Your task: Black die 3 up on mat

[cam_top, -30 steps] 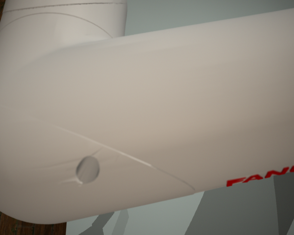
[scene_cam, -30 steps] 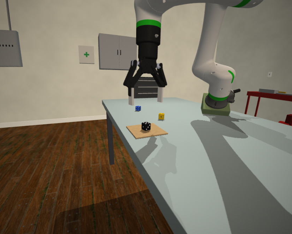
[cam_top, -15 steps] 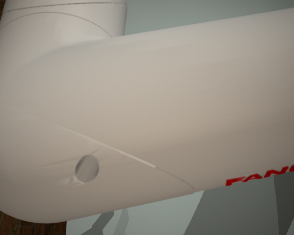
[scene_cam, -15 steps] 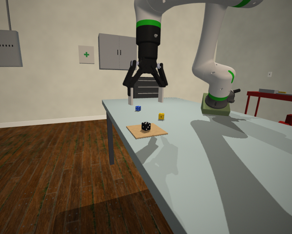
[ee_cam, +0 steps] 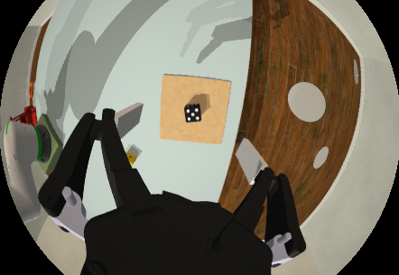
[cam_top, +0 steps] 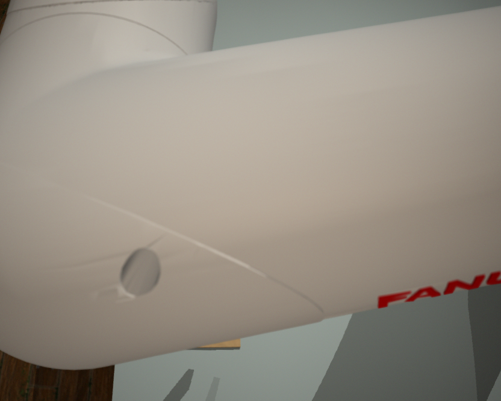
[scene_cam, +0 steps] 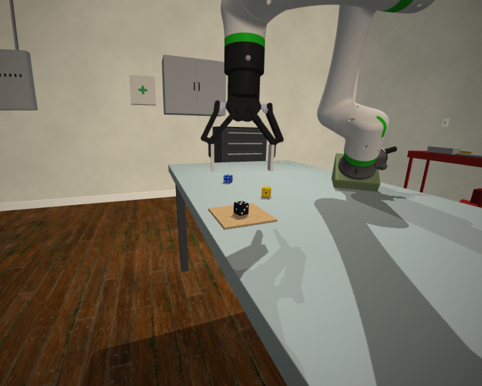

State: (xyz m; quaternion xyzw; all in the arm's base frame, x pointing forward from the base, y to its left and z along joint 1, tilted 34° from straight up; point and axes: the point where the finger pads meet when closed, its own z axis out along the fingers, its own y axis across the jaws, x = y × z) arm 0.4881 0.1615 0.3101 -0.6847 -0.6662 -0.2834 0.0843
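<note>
Now: hand 11 cm above the black die. From my hand the other things lie so: yellow die (18 cm to the right, 11 cm below, 11 cm behind); then blue die (39 cm to the right, 11 cm below, 1 cm ahead); then tan mat (13 cm below).
</note>
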